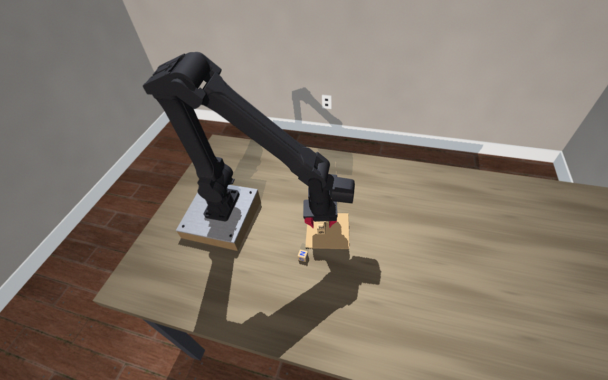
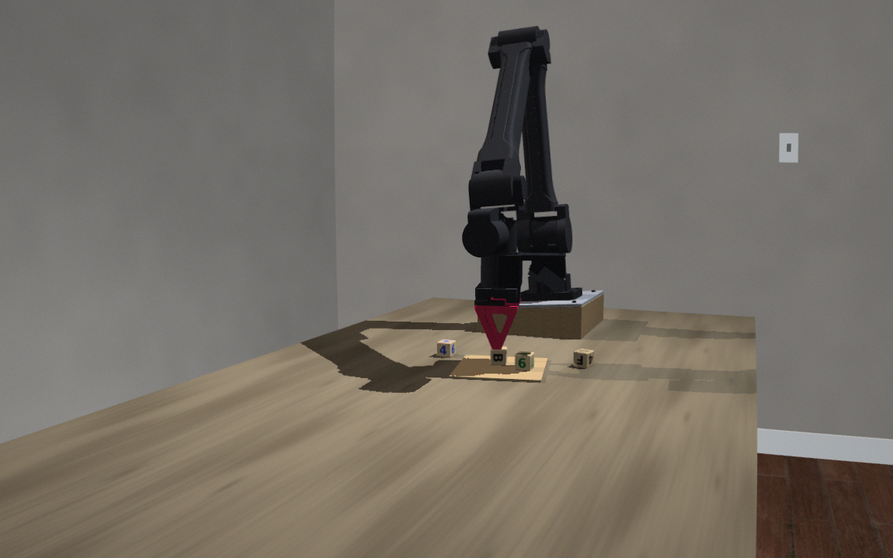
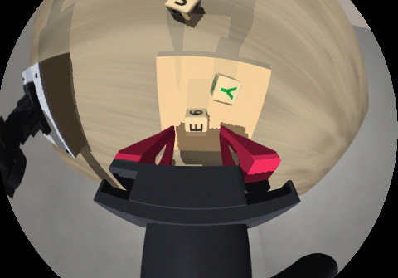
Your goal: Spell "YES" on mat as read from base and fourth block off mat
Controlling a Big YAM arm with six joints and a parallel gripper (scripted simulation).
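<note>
My gripper is now 2 cm short of the tan mat, 1 cm to the right of it and 4 cm above it.
</note>
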